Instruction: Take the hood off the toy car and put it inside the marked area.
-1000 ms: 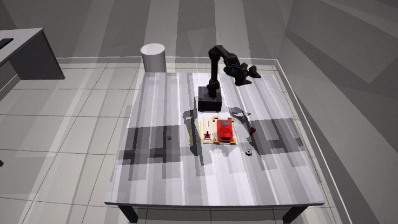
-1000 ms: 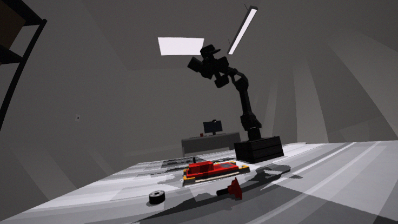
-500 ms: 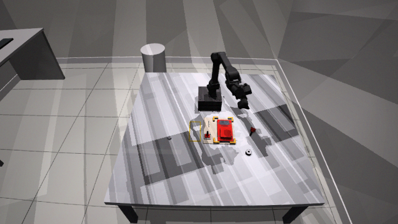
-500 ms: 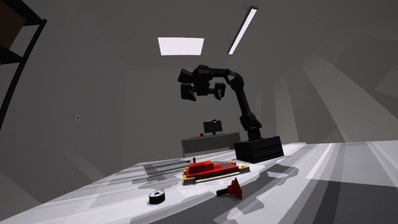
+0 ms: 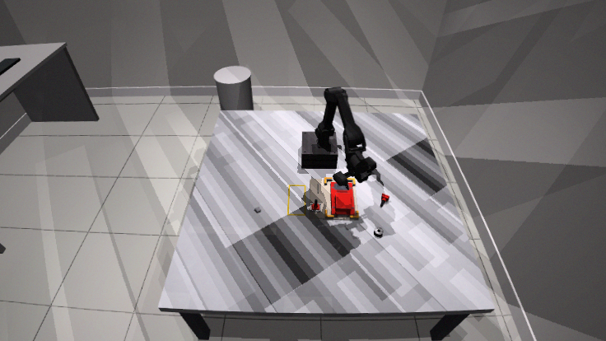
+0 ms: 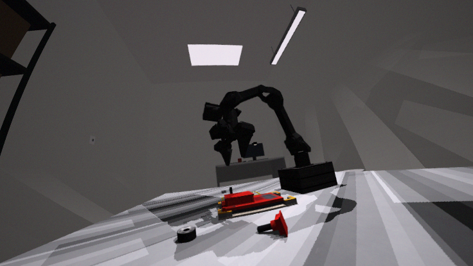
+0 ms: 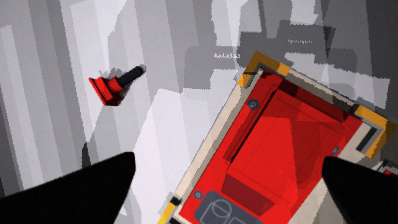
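Now: gripper tip 1 cm past the red hood, 5 cm to the left of it and 12 cm above it. Also, from my gripper tip: small grey piece (2 cm behind, 44 cm to the right, 15 cm below); black wheel (15 cm ahead, 9 cm to the left, 15 cm below).
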